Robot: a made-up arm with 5 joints. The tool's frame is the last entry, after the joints. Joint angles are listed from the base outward.
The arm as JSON. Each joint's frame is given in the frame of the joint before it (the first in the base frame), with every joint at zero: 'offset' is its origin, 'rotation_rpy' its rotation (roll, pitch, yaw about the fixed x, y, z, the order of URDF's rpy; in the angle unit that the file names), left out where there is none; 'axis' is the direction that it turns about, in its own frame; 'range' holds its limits. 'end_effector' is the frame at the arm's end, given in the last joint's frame.
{
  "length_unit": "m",
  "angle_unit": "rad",
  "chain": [
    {
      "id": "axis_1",
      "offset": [
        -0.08,
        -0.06,
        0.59
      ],
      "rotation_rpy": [
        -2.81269,
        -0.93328,
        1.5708
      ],
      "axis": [
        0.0,
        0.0,
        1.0
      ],
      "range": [
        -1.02,
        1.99
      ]
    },
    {
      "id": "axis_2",
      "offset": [
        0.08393,
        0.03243,
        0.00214
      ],
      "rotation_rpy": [
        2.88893,
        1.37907,
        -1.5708
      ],
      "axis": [
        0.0,
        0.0,
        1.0
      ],
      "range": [
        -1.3,
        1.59
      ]
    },
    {
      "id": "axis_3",
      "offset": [
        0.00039,
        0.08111,
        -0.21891
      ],
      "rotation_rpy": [
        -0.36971,
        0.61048,
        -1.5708
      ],
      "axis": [
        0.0,
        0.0,
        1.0
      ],
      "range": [
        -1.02,
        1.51
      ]
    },
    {
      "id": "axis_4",
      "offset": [
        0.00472,
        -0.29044,
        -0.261
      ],
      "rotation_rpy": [
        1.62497,
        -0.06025,
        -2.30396
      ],
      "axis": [
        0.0,
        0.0,
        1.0
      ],
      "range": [
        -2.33,
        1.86
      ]
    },
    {
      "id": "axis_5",
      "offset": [
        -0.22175,
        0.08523,
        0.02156
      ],
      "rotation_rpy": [
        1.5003,
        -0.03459,
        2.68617
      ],
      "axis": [
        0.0,
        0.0,
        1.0
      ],
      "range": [
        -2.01,
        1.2
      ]
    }
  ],
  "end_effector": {
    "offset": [
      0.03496,
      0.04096,
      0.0
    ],
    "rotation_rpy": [
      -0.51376,
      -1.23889,
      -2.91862
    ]
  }
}
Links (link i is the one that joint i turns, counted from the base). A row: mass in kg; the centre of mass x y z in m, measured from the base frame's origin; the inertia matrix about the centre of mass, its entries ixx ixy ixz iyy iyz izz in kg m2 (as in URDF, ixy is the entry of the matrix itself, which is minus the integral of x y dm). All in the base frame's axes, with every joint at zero. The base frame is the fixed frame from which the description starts. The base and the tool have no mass.
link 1: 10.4; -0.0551 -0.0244 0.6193; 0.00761 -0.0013 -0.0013 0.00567 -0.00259 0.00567
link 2: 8.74; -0.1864 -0.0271 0.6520; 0.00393 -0.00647 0 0.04 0 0.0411
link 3: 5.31; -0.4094 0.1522 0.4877; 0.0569 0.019 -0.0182 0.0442 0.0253 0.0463
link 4: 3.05; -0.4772 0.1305 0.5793; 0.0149 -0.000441 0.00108 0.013 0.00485 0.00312
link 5: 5.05; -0.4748 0.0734 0.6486; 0.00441 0 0 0.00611 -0.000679 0.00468
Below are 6 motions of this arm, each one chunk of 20 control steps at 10 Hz.
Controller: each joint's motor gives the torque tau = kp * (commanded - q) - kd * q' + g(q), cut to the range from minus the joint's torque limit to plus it. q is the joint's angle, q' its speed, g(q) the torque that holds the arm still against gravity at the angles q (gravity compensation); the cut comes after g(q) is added. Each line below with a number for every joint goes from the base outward.
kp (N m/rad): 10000 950 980 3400 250
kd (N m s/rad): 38 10 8.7 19 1.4
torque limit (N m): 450 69 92 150 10
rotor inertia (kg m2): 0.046 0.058 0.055 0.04 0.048
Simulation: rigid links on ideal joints. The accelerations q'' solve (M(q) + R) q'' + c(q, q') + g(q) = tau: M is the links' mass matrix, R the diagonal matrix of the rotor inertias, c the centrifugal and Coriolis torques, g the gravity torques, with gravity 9.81 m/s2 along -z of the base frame. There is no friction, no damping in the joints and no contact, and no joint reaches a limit. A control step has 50 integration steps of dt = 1/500 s. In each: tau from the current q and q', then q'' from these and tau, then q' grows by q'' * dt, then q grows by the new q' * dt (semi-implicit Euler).
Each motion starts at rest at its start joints. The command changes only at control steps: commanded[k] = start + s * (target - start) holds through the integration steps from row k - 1 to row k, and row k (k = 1, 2, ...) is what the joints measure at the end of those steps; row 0 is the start. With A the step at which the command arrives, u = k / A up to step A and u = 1 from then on. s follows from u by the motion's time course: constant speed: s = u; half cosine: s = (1 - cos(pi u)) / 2; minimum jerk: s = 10 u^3 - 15 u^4 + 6 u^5; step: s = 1 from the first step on.
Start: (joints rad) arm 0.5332 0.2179 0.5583 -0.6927 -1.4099
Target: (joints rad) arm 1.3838 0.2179 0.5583 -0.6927 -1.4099
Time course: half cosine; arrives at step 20
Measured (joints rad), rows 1 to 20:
1: 0.5386 0.2197 0.5584 -0.6928 -1.4097
2: 0.5547 0.2235 0.5573 -0.6935 -1.4095
3: 0.5809 0.2273 0.5557 -0.6944 -1.4092
4: 0.6163 0.2305 0.5548 -0.6950 -1.4088
5: 0.6601 0.2334 0.5537 -0.6957 -1.4085
6: 0.7115 0.2361 0.5522 -0.6966 -1.4081
7: 0.7689 0.2381 0.5511 -0.6972 -1.4077
8: 0.8309 0.2395 0.5504 -0.6977 -1.4073
9: 0.8960 0.2406 0.5498 -0.6981 -1.4071
10: 0.9627 0.2410 0.5496 -0.6982 -1.4069
11: 1.0292 0.2410 0.5497 -0.6982 -1.4069
12: 1.0939 0.2404 0.5501 -0.6979 -1.4070
13: 1.1553 0.2392 0.5508 -0.6975 -1.4072
14: 1.2118 0.2376 0.5515 -0.6970 -1.4076
15: 1.2621 0.2354 0.5523 -0.6964 -1.4079
16: 1.3051 0.2329 0.5529 -0.6959 -1.4083
17: 1.3395 0.2299 0.5538 -0.6953 -1.4086
18: 1.3645 0.2265 0.5549 -0.6947 -1.4090
19: 1.3795 0.2230 0.5560 -0.6940 -1.4093
20: 1.3842 0.2194 0.5572 -0.6933 -1.4096

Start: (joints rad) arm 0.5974 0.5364 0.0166 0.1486 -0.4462
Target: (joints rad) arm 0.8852 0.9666 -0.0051 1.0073 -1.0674
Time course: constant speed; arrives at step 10
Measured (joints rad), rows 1 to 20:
1: 0.6309 0.6099 0.0187 0.2261 -0.5052
2: 0.6593 0.6389 0.0039 0.3131 -0.5757
3: 0.6887 0.6878 0.0056 0.3987 -0.6492
4: 0.7178 0.7308 -0.0021 0.4846 -0.7086
5: 0.7470 0.7731 -0.0077 0.5712 -0.7704
6: 0.7762 0.8199 -0.0116 0.6589 -0.8318
7: 0.8049 0.8609 -0.0168 0.7477 -0.8940
8: 0.8341 0.9066 -0.0198 0.8366 -0.9585
9: 0.8630 0.9489 -0.0234 0.9251 -1.0229
10: 0.8921 0.9919 -0.0265 1.0131 -1.0876
11: 0.8819 0.9604 0.0096 1.0061 -1.0631
12: 0.8856 0.9591 -0.0139 1.0081 -1.0681
13: 0.8860 0.9777 -0.0005 1.0069 -1.0697
14: 0.8842 0.9594 -0.0064 1.0073 -1.0653
15: 0.8857 0.9677 -0.0062 1.0075 -1.0683
16: 0.8851 0.9697 -0.0030 1.0070 -1.0675
17: 0.8851 0.9628 -0.0071 1.0075 -1.0668
18: 0.8853 0.9689 -0.0039 1.0072 -1.0678
19: 0.8852 0.9664 -0.0055 1.0074 -1.0674
20: 0.8851 0.9655 -0.0052 1.0073 -1.0671

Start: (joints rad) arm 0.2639 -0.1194 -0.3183 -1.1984 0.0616
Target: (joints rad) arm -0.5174 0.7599 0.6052 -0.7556 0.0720
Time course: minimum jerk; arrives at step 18
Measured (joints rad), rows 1 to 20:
1: 0.2627 -0.1174 -0.3164 -1.1977 0.0615
2: 0.2550 -0.1053 -0.3048 -1.1931 0.0611
3: 0.2365 -0.0781 -0.2787 -1.1822 0.0604
4: 0.2047 -0.0359 -0.2377 -1.1641 0.0595
5: 0.1593 0.0227 -0.1814 -1.1387 0.0578
6: 0.1015 0.0962 -0.1117 -1.1066 0.0557
7: 0.0335 0.1800 -0.0306 -1.0689 0.0541
8: -0.0424 0.2640 0.0636 -1.0249 0.0564
9: -0.1248 0.3413 0.1725 -0.9741 0.0624
10: -0.2086 0.4221 0.2823 -0.9230 0.0659
11: -0.2873 0.5052 0.3770 -0.8780 0.0654
12: -0.3577 0.5808 0.4584 -0.8390 0.0642
13: -0.4166 0.6452 0.5236 -0.8070 0.0636
14: -0.4620 0.6946 0.5690 -0.7828 0.0642
15: -0.4930 0.7289 0.5960 -0.7666 0.0659
16: -0.5103 0.7495 0.6069 -0.7581 0.0681
17: -0.5169 0.7580 0.6077 -0.7554 0.0702
18: -0.5174 0.7596 0.6048 -0.7556 0.0715
19: -0.5173 0.7603 0.6052 -0.7557 0.0717
20: -0.5174 0.7597 0.6052 -0.7556 0.0720

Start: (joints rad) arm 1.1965 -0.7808 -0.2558 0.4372 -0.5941
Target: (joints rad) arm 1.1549 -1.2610 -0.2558 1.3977 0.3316
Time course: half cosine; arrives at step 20
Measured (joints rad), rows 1 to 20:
1: 1.1965 -0.7858 -0.2573 0.4423 -0.5902
2: 1.1964 -0.7980 -0.2600 0.4583 -0.5778
3: 1.1957 -0.8148 -0.2627 0.4856 -0.5561
4: 1.1943 -0.8366 -0.2657 0.5240 -0.5231
5: 1.1918 -0.8622 -0.2682 0.5728 -0.4700
6: 1.1881 -0.8903 -0.2698 0.6303 -0.3871
7: 1.1847 -0.9234 -0.2721 0.6953 -0.3248
8: 1.1813 -0.9588 -0.2732 0.7660 -0.2627
9: 1.1773 -0.9955 -0.2735 0.8408 -0.1851
10: 1.1736 -1.0338 -0.2733 0.9178 -0.1200
11: 1.1698 -1.0711 -0.2723 0.9945 -0.0506
12: 1.1663 -1.1077 -0.2711 1.0690 0.0163
13: 1.1632 -1.1420 -0.2699 1.1394 0.0776
14: 1.1605 -1.1731 -0.2686 1.2039 0.1344
15: 1.1583 -1.2006 -0.2671 1.2610 0.1865
16: 1.1565 -1.2236 -0.2655 1.3094 0.2326
17: 1.1553 -1.2415 -0.2635 1.3481 0.2711
18: 1.1546 -1.2541 -0.2613 1.3762 0.3007
19: 1.1544 -1.2611 -0.2589 1.3929 0.3200
20: 1.1548 -1.2620 -0.2564 1.3980 0.3283

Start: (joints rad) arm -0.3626 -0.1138 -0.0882 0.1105 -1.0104
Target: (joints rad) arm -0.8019 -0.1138 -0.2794 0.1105 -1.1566
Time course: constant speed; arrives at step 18
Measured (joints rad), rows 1 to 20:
1: -0.3876 -0.1281 -0.1087 0.1094 -1.0216
2: -0.4113 -0.1205 -0.1141 0.1097 -1.0313
3: -0.4361 -0.1234 -0.1267 0.1100 -1.0391
4: -0.4604 -0.1232 -0.1371 0.1100 -1.0473
5: -0.4848 -0.1217 -0.1471 0.1100 -1.0554
6: -0.5093 -0.1234 -0.1588 0.1101 -1.0633
7: -0.5336 -0.1217 -0.1685 0.1101 -1.0714
8: -0.5582 -0.1227 -0.1799 0.1101 -1.0794
9: -0.5825 -0.1220 -0.1901 0.1101 -1.0874
10: -0.6070 -0.1221 -0.2009 0.1102 -1.0955
11: -0.6314 -0.1220 -0.2116 0.1102 -1.1035
12: -0.6558 -0.1218 -0.2221 0.1102 -1.1115
13: -0.6802 -0.1219 -0.2329 0.1103 -1.1195
14: -0.7046 -0.1216 -0.2435 0.1103 -1.1276
15: -0.7290 -0.1216 -0.2542 0.1103 -1.1356
16: -0.7535 -0.1215 -0.2648 0.1103 -1.1436
17: -0.7779 -0.1214 -0.2754 0.1104 -1.1516
18: -0.8023 -0.1213 -0.2861 0.1104 -1.1596
19: -0.8017 -0.1093 -0.2772 0.1109 -1.1577
20: -0.8020 -0.1146 -0.2797 0.1107 -1.1566

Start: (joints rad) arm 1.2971 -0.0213 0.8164 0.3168 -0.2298
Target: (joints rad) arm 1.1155 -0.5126 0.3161 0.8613 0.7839
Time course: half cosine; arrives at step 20
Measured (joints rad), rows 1 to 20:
1: 1.2962 -0.0262 0.8130 0.3197 -0.2254
2: 1.2932 -0.0395 0.8025 0.3287 -0.2105
3: 1.2879 -0.0585 0.7853 0.3442 -0.1832
4: 1.2803 -0.0820 0.7621 0.3658 -0.1400
5: 1.2703 -0.1094 0.7335 0.3930 -0.0435
6: 1.2594 -0.1415 0.7013 0.4250 -0.0001
7: 1.2474 -0.1764 0.6640 0.4610 0.1053
8: 1.2343 -0.2137 0.6250 0.4998 0.1397
9: 1.2203 -0.2512 0.5826 0.5413 0.2765
10: 1.2061 -0.2897 0.5433 0.5837 0.2877
11: 1.1913 -0.3250 0.4991 0.6269 0.4205
12: 1.1774 -0.3620 0.4640 0.6692 0.4366
13: 1.1631 -0.3928 0.4248 0.7097 0.5289
14: 1.1508 -0.4243 0.3955 0.7474 0.5759
15: 1.1398 -0.4509 0.3678 0.7810 0.6305
16: 1.1306 -0.4735 0.3456 0.8095 0.6783
17: 1.1236 -0.4920 0.3296 0.8321 0.7197
18: 1.1185 -0.5044 0.3186 0.8485 0.7522
19: 1.1158 -0.5116 0.3139 0.8583 0.7728
20: 1.1154 -0.5125 0.3152 0.8614 0.7812

